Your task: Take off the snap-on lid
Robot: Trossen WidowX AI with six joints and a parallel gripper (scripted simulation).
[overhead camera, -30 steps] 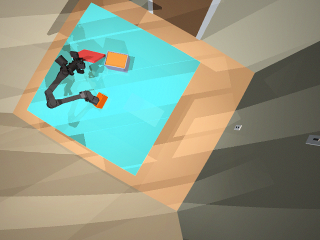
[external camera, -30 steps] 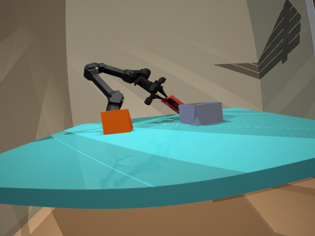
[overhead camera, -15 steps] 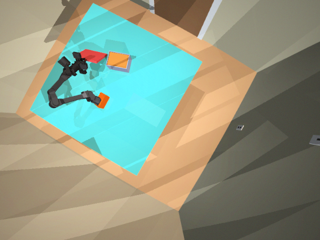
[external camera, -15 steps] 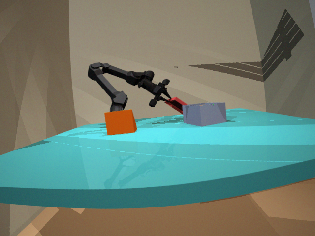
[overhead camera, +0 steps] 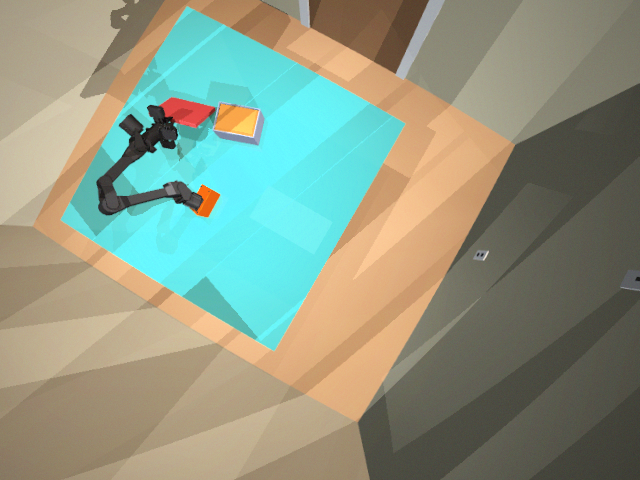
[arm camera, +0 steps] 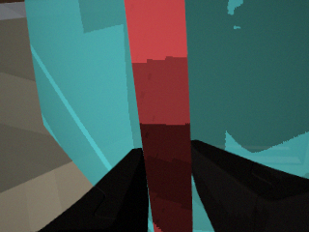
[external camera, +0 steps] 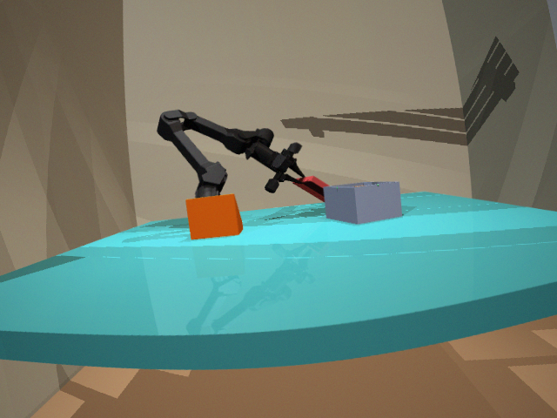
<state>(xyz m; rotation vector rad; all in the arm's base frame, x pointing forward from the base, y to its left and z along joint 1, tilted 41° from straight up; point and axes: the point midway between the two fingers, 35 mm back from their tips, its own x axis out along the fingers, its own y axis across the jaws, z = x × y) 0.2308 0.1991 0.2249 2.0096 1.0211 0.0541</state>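
My gripper tip is 6 cm short of the lid, 2 cm to the right of it and 5 cm above it. Round my gripper tip: grey storage box (17 cm ahead, 24 cm to the right, 7 cm below).
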